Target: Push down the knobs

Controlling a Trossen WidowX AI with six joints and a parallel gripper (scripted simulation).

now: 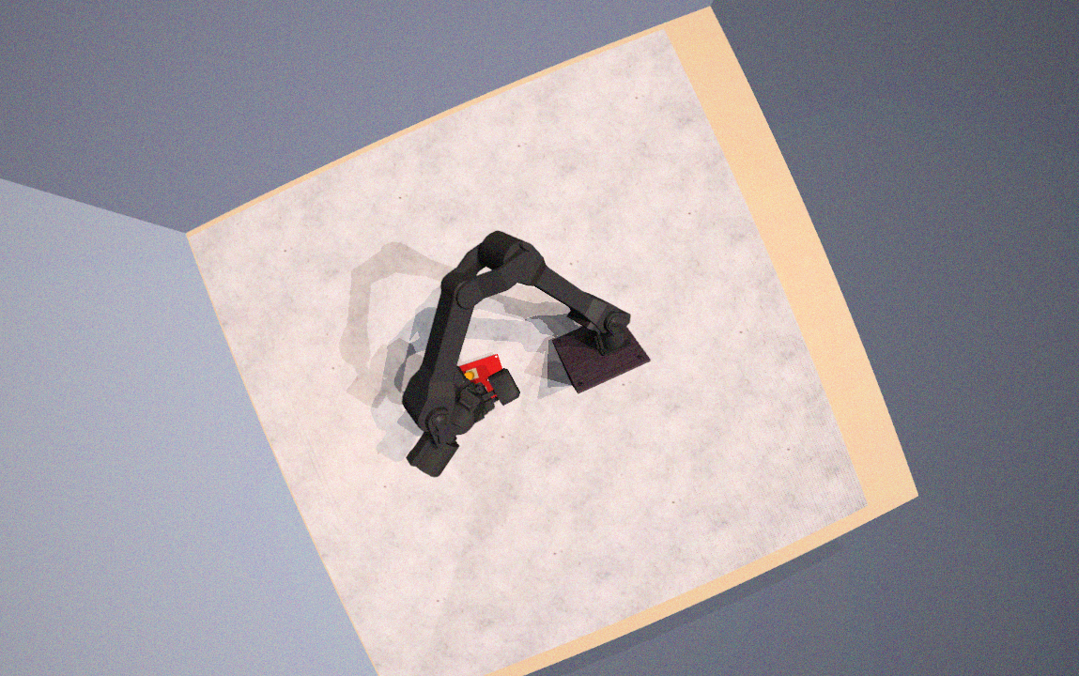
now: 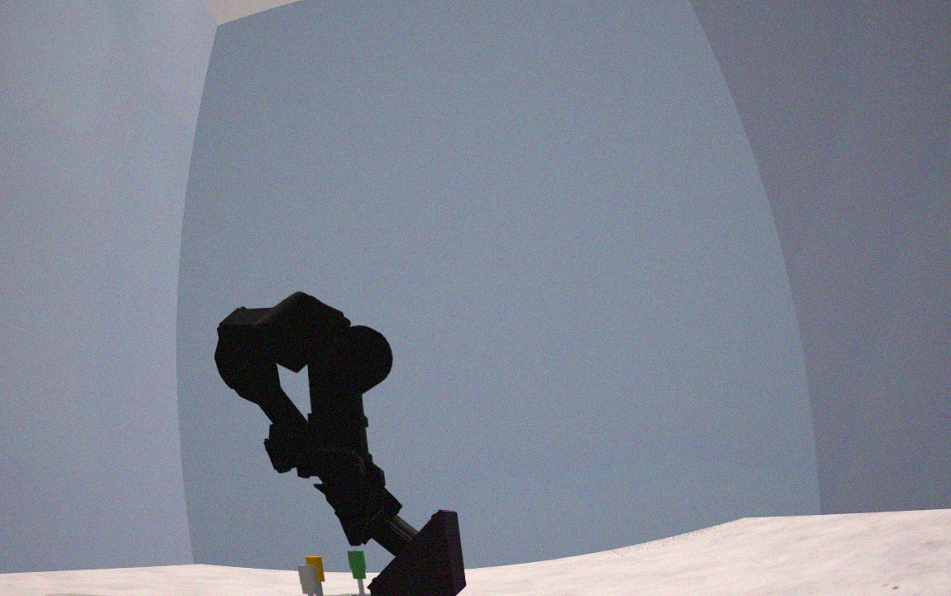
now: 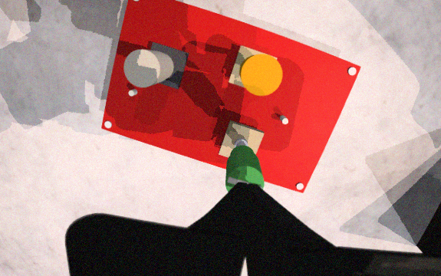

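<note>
The green knob lies 2 cm below my gripper tip. Also, from my gripper tip: grey knob (6 cm ahead, 4 cm to the right, 4 cm below).
</note>
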